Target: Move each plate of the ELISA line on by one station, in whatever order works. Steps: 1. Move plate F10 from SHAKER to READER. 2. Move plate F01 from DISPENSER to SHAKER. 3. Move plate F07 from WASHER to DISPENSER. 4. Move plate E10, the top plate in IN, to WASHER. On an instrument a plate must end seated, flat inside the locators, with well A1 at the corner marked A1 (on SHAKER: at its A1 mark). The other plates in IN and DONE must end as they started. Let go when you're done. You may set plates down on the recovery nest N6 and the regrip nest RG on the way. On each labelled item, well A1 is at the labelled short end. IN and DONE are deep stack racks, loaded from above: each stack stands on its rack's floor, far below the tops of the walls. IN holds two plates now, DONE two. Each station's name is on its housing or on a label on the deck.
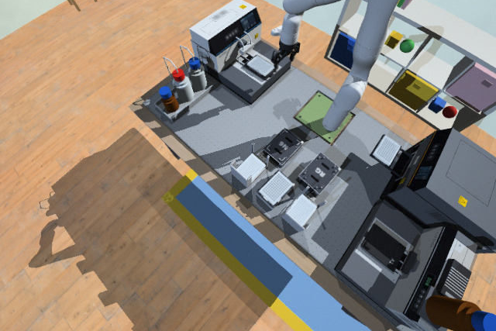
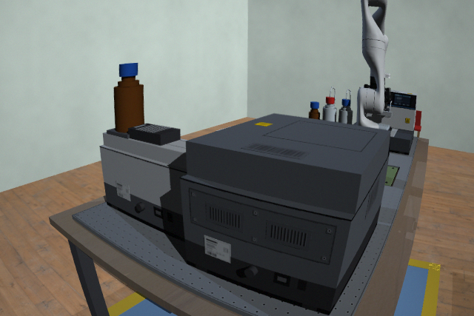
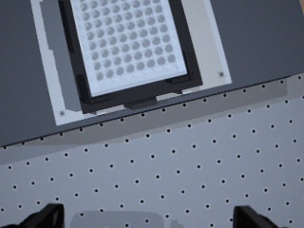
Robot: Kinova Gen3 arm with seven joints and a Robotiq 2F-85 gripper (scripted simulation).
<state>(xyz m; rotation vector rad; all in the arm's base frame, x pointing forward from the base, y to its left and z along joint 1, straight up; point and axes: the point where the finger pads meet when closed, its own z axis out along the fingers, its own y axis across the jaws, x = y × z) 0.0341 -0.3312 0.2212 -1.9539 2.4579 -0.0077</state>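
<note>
Right now the A1 mark is 20 cm to the right of my hand, 13 cm below it and 3 cm behind it. The rest, counted from my hand: washer (39 cm to the right, 12 cm below); then tall brown bottle (100 cm to the left, 44 cm ahead, 7 cm above).
</note>
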